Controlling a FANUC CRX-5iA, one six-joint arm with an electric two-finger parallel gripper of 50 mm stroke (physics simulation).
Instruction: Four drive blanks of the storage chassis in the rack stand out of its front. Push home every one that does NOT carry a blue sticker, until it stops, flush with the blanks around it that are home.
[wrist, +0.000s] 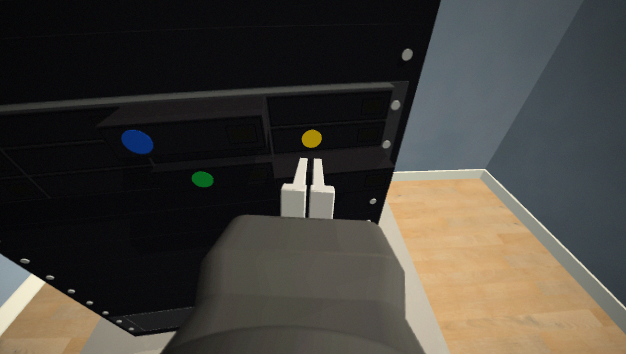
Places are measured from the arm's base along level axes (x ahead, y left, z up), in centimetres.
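Pixels of known places: gripper, between the fingertips: (309, 172).
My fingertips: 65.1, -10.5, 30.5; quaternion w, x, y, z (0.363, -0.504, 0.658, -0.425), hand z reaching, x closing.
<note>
Ahead of a thing's pixels: the offset from my fingertips to its middle, as dx, dy, dz. "spot": to the spot under its first point.
The blank with the blue sticker (137, 141) stands well out of the chassis, its top face showing. Below it, the blank with the green sticker (202, 179) shows a narrow strip of top face and stands out a little. In the right column, the blank with the yellow sticker (311, 138) looks level with the blank above it @(spot: +5.3, -2.0, +2.5) (320, 110). The lower right blank @(+7.8, -3.1, -3.1) (357, 181) stands out below it, its top face showing. My gripper (309, 172) is shut and empty, its tips appearing over that top face; it hides part of that blank's front. Contact cannot be told.
The chassis has a grey top edge (200, 94) and sits in the black rack @(+21.8, +12.6, -18.9) (200, 55). Dark blanks at the left (55, 129) are hard to judge for depth. Round screws run down the right side. Beyond are a blue-grey wall (480, 90) and wooden floor (475, 250).
</note>
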